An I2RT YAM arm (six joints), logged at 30 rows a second.
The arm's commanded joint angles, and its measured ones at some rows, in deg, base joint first. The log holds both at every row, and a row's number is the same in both.
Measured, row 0:
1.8 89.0 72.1 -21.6 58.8 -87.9
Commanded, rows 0 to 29:
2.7 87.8 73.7 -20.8 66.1 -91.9
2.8 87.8 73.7 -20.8 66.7 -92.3
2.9 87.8 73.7 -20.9 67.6 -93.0
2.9 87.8 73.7 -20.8 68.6 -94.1
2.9 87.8 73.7 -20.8 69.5 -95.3
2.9 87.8 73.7 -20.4 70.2 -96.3
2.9 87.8 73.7 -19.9 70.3 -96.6
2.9 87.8 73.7 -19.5 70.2 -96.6
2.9 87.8 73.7 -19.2 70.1 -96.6
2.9 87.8 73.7 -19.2 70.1 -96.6
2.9 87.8 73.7 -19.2 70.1 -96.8
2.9 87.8 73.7 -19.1 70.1 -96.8
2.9 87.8 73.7 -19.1 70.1 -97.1
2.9 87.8 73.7 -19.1 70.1 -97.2
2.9 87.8 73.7 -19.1 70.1 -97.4
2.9 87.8 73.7 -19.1 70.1 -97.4
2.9 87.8 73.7 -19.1 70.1 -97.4
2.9 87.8 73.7 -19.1 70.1 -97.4
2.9 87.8 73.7 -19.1 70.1 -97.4
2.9 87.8 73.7 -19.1 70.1 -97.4
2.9 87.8 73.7 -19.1 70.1 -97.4
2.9 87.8 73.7 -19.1 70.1 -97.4
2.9 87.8 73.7 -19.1 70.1 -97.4
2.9 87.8 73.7 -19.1 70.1 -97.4
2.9 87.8 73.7 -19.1 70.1 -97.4
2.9 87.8 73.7 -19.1 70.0 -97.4
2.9 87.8 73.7 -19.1 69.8 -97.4
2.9 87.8 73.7 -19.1 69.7 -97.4
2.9 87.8 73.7 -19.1 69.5 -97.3
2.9 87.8 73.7 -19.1 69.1 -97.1
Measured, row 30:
2.6 89.0 72.1 -19.5 67.6 -97.3
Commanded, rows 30 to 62:
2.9 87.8 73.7 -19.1 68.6 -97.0
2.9 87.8 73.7 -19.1 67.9 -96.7
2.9 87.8 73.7 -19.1 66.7 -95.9
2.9 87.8 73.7 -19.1 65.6 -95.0
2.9 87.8 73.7 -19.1 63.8 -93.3
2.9 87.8 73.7 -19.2 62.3 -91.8
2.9 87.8 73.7 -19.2 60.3 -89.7
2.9 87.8 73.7 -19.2 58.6 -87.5
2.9 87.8 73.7 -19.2 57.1 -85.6
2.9 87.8 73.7 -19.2 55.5 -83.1
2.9 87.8 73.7 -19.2 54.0 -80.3
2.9 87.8 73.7 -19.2 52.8 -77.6
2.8 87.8 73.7 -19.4 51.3 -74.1
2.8 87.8 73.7 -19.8 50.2 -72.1
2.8 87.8 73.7 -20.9 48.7 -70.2
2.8 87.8 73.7 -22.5 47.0 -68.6
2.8 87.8 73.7 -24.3 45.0 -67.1
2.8 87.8 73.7 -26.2 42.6 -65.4
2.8 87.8 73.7 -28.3 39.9 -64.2
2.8 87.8 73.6 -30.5 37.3 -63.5
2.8 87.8 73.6 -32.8 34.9 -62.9
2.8 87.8 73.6 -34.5 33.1 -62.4
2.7 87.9 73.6 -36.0 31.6 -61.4
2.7 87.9 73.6 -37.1 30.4 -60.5
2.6 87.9 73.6 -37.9 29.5 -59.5
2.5 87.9 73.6 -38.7 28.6 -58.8
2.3 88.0 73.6 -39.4 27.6 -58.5
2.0 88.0 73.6 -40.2 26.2 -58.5
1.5 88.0 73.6 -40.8 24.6 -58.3
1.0 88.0 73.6 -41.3 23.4 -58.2
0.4 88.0 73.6 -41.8 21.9 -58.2
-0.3 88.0 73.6 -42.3 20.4 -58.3
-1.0 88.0 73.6 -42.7 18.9 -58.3
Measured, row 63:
0.8 89.0 72.1 -42.2 25.3 -60.2
